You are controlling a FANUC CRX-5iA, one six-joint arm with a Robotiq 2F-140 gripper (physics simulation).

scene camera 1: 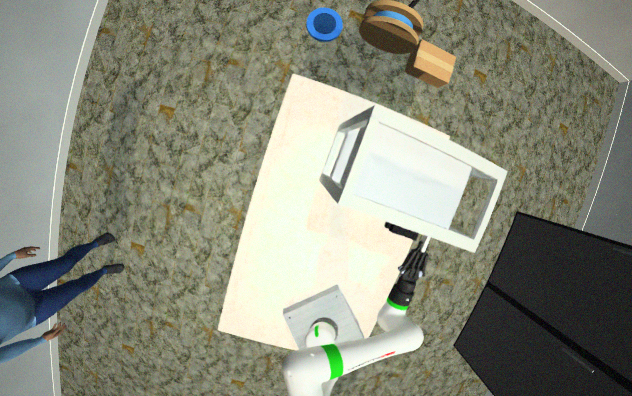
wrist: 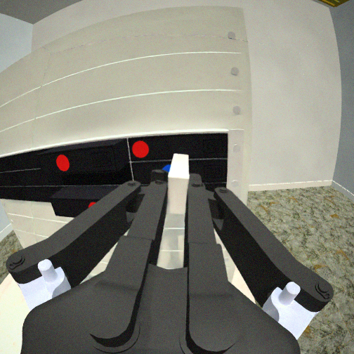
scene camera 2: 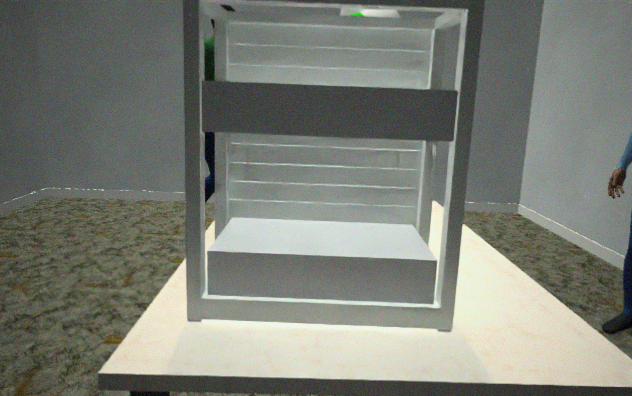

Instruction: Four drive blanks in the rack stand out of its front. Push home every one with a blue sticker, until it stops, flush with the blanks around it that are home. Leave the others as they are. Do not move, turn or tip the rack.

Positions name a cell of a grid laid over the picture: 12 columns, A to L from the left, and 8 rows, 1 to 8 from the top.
Labels:
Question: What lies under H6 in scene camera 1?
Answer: My gripper.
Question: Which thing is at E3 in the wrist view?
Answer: A white rack.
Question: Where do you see a white rack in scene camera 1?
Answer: At H4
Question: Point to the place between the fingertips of my gripper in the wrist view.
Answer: G4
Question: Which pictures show the white rack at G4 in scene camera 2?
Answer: Scene camera 1, the wrist view and scene camera 2: all of them.

